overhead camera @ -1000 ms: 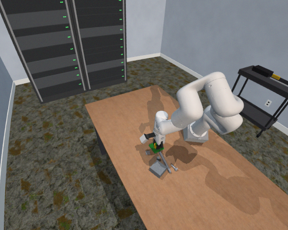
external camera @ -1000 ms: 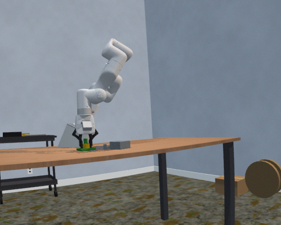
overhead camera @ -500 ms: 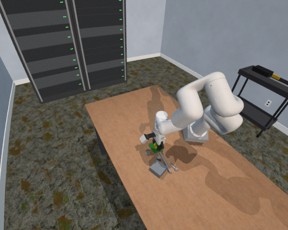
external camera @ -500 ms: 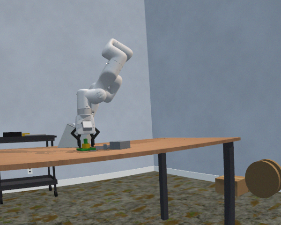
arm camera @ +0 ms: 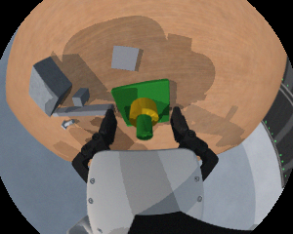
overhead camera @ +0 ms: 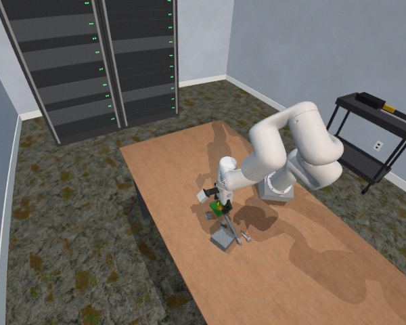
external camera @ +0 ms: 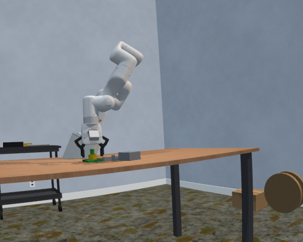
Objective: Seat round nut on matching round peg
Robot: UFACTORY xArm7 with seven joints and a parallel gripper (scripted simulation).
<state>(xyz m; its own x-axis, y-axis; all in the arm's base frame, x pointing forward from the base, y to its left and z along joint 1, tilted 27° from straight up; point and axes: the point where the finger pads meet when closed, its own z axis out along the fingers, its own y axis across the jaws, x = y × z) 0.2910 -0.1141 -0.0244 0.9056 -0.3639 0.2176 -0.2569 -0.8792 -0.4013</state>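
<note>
Now: the grey square 80 mm ahead of my hand and 30 mm below it. The rest, counted from my hand: grey bar (120 mm to the left, 40 mm ahead, 20 mm below); grey block (140 mm to the left, 110 mm ahead, 10 mm below); bolt (200 mm to the left, 20 mm below, 20 mm ahead).
</note>
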